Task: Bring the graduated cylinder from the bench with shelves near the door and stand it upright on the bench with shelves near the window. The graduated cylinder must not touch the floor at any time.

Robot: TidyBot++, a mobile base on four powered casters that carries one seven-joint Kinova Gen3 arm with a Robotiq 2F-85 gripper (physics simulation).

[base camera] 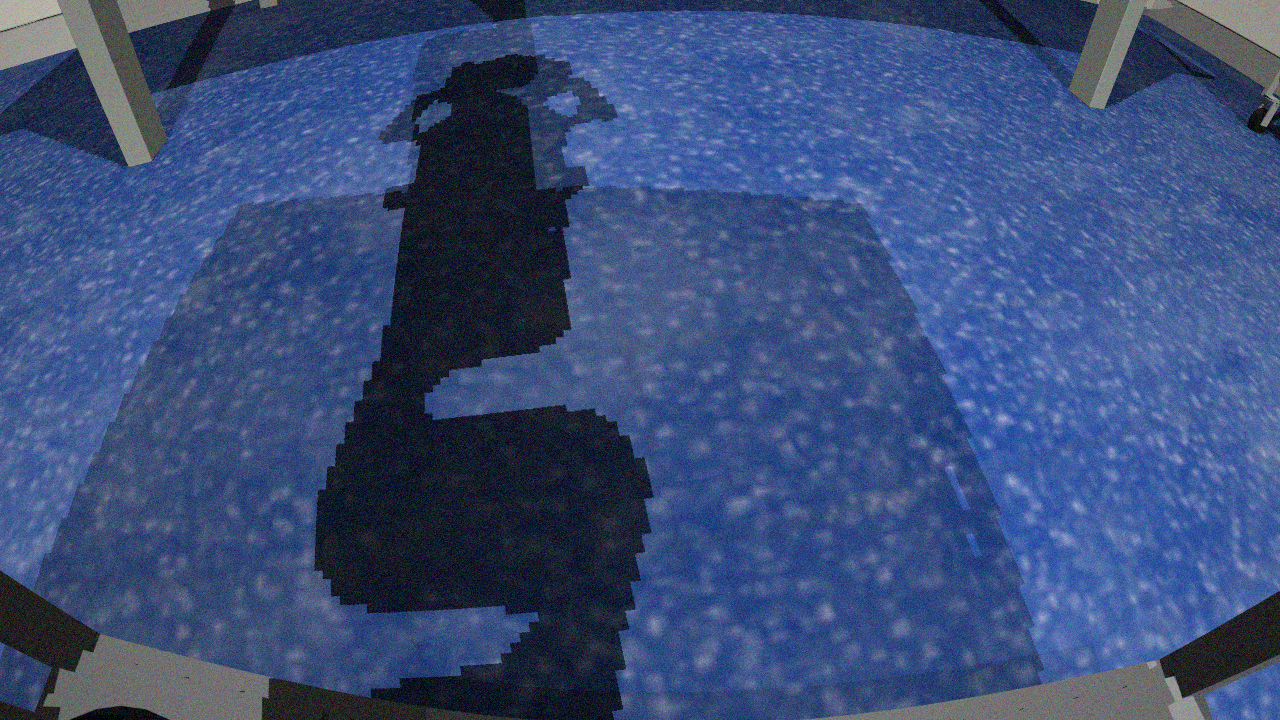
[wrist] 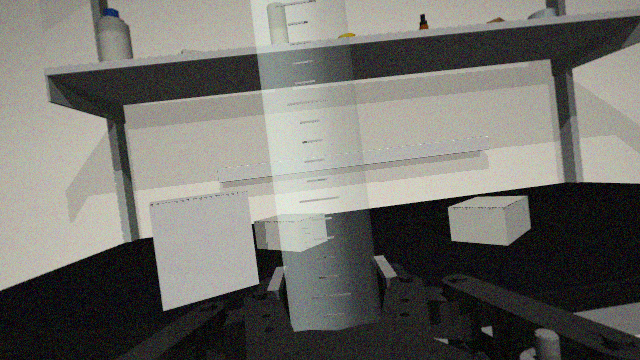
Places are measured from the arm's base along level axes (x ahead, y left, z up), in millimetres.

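Pixels of known places: gripper, fingertip midpoint: (wrist: 331, 279).
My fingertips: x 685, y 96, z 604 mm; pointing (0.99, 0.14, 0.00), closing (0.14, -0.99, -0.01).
Note:
For each thing: its top centre in the pictures, then the offset to it from my fingertips. "spot": a spot on its surface instead. Level surfaces: height alone.
- graduated cylinder at a spot on its surface: (wrist: 324, 150) spot: dx -39, dy -9, dz +66 mm
- bench with a black top, surface height: dz -86 mm
- grey shelf at its surface level: dz +352 mm
- tall pale box at its top centre: (wrist: 196, 196) dx +261, dy +219, dz +44 mm
- white box at its top centre: (wrist: 488, 201) dx +403, dy -231, dz -28 mm
- blue-capped bottle at a spot on its surface: (wrist: 115, 39) spot: dx +569, dy +557, dz +459 mm
The graduated cylinder (wrist: 324, 150) is clear with dark tick marks and stands roughly upright in the wrist view, leaning slightly. My gripper (wrist: 331, 279) is shut on its lower part. Behind it is a bench with a black top (wrist: 410, 232) and a grey shelf (wrist: 200, 82) above. Whether the cylinder's base touches the bench top cannot be told, as the gripper hides the area below. The frames do not show whether this is the window or the door bench. The gripper and the cylinder do not show in the base view.
On the bench are a tall pale box (wrist: 205, 250), a white box (wrist: 489, 220) and another box (wrist: 267, 235) partly behind the cylinder. The shelf bears a blue-capped bottle (wrist: 115, 39) and small items. In the base view, pale legs (base camera: 116, 89) (base camera: 1109, 53) stand ahead at left and right.

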